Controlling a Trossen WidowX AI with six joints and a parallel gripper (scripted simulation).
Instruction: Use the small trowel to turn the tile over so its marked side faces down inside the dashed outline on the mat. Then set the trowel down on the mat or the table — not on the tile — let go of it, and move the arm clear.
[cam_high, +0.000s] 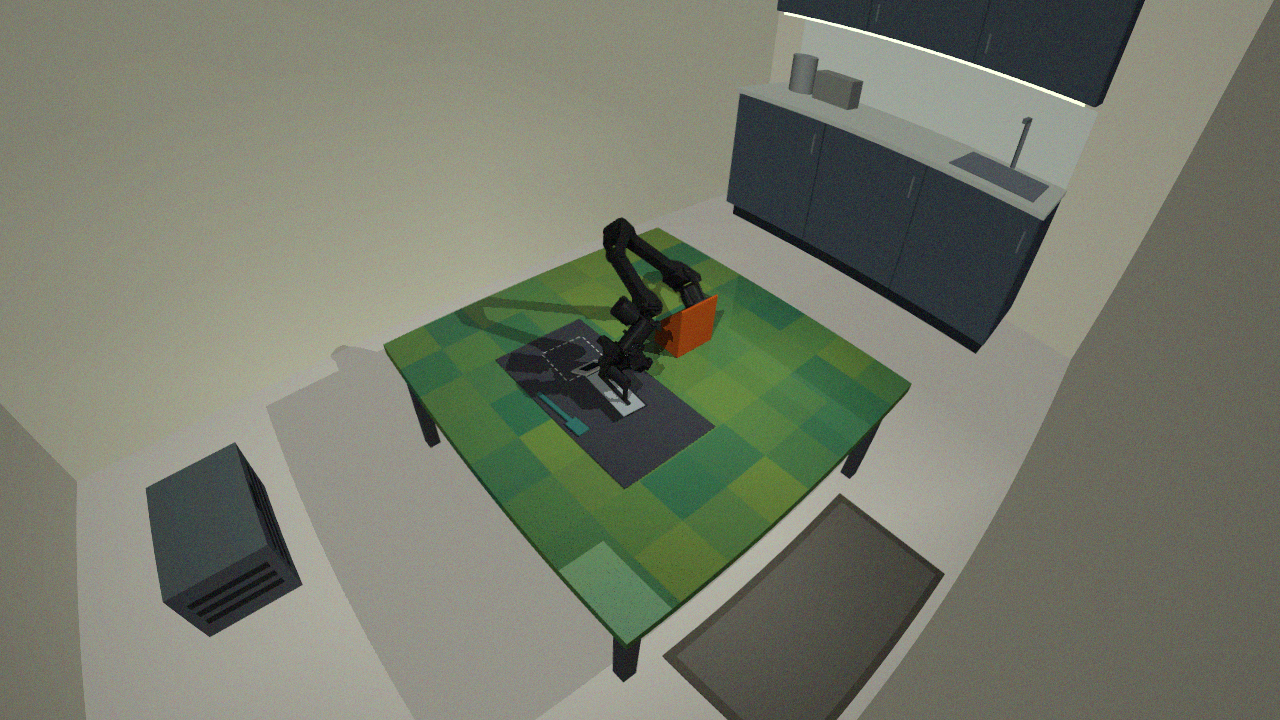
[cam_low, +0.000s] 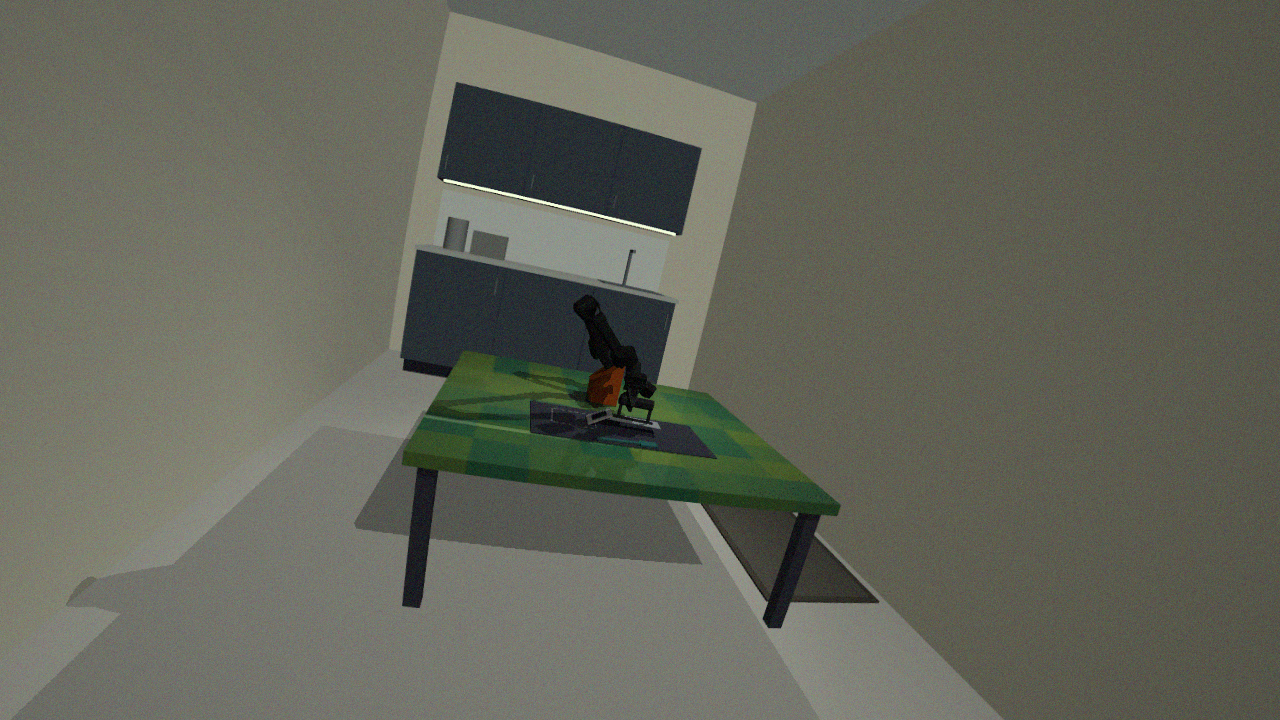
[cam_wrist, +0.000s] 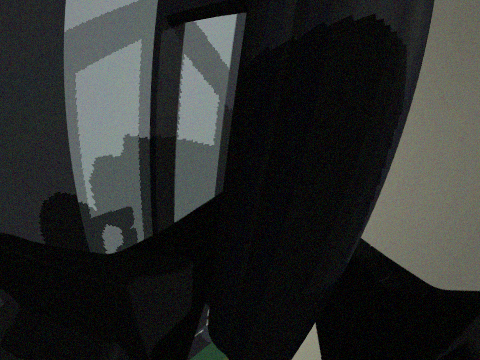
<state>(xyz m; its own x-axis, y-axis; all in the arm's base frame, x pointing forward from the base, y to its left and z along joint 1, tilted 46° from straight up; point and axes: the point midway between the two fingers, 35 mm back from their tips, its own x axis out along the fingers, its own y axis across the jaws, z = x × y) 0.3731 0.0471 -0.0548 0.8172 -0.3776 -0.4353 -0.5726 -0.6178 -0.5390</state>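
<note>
Now: the dark mat 100 mm below my gripper tip and 30 mm to the right of it. From my gripper tip the other things lie so: teal spatula-like tool 140 mm ahead, 80 mm below, 10 mm to the left; small trowel 20 mm behind, 10 mm below; tile 100 mm to the right, 50 mm below, 20 mm behind.
</note>
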